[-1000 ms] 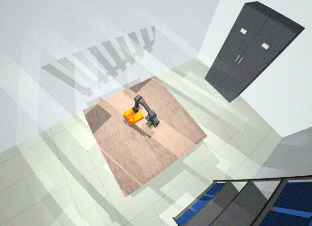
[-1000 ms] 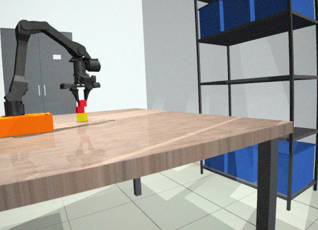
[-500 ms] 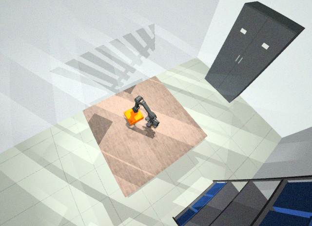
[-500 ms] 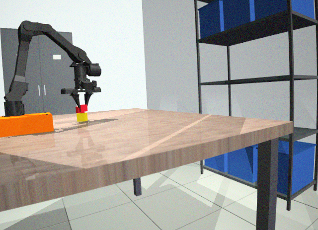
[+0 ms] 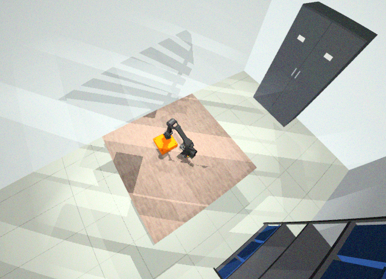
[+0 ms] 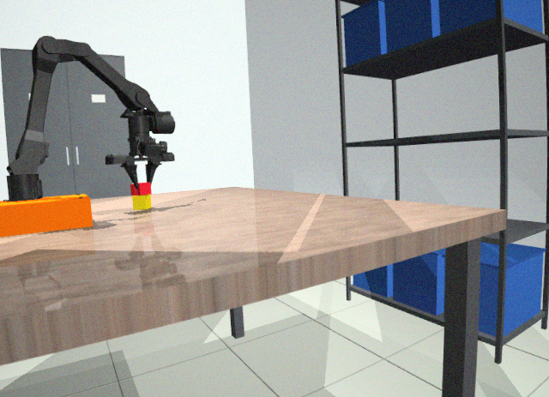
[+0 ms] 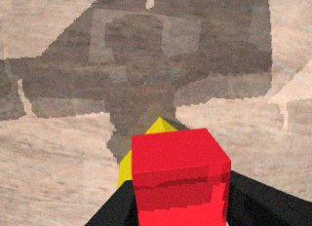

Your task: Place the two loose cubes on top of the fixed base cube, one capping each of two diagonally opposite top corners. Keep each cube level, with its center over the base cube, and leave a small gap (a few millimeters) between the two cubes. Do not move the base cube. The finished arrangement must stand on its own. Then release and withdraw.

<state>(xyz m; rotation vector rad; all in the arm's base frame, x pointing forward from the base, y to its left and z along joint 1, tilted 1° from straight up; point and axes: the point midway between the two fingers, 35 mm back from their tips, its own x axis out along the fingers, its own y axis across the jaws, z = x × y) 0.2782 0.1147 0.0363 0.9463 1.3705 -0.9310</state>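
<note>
Right now the red cube is right at my gripper tip. Also, from my gripper tip: yellow base cube 4 cm below, 2 cm to the left, 1 cm behind.
</note>
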